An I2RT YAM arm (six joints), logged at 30 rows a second.
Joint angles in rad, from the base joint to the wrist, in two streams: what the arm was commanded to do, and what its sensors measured. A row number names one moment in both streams.
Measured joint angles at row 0: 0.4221 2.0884 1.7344 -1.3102 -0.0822 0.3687
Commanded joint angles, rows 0 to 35: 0.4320 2.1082 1.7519 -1.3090 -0.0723 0.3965; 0.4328 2.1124 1.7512 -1.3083 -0.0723 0.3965; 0.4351 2.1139 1.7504 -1.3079 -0.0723 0.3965; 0.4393 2.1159 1.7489 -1.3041 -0.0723 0.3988; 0.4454 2.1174 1.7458 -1.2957 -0.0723 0.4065; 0.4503 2.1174 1.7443 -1.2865 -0.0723 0.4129; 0.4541 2.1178 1.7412 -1.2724 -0.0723 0.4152; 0.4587 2.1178 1.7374 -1.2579 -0.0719 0.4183; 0.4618 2.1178 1.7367 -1.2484 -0.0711 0.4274; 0.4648 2.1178 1.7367 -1.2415 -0.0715 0.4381; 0.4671 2.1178 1.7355 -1.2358 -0.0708 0.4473; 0.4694 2.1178 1.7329 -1.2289 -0.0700 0.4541; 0.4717 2.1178 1.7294 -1.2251 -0.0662 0.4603; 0.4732 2.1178 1.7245 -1.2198 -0.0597 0.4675; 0.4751 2.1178 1.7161 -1.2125 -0.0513 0.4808; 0.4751 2.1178 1.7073 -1.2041 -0.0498 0.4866; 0.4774 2.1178 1.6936 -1.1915 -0.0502 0.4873; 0.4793 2.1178 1.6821 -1.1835 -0.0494 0.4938; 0.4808 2.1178 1.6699 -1.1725 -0.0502 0.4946; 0.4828 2.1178 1.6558 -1.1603 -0.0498 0.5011; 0.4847 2.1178 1.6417 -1.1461 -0.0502 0.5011; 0.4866 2.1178 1.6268 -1.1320 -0.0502 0.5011; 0.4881 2.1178 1.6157 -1.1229 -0.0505 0.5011; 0.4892 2.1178 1.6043 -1.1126 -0.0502 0.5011; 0.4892 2.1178 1.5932 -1.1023 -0.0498 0.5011; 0.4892 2.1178 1.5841 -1.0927 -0.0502 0.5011; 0.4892 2.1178 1.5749 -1.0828 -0.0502 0.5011; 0.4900 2.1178 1.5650 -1.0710 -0.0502 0.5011; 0.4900 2.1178 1.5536 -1.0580 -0.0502 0.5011; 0.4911 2.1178 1.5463 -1.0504 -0.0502 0.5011; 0.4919 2.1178 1.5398 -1.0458 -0.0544 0.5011; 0.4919 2.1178 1.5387 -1.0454 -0.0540 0.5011; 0.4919 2.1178 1.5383 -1.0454 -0.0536 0.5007; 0.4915 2.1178 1.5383 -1.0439 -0.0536 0.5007; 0.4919 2.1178 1.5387 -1.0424 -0.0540 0.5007; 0.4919 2.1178 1.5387 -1.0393 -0.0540 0.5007
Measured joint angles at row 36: 0.4793 2.1048 1.5440 -1.0466 -0.0628 0.4892
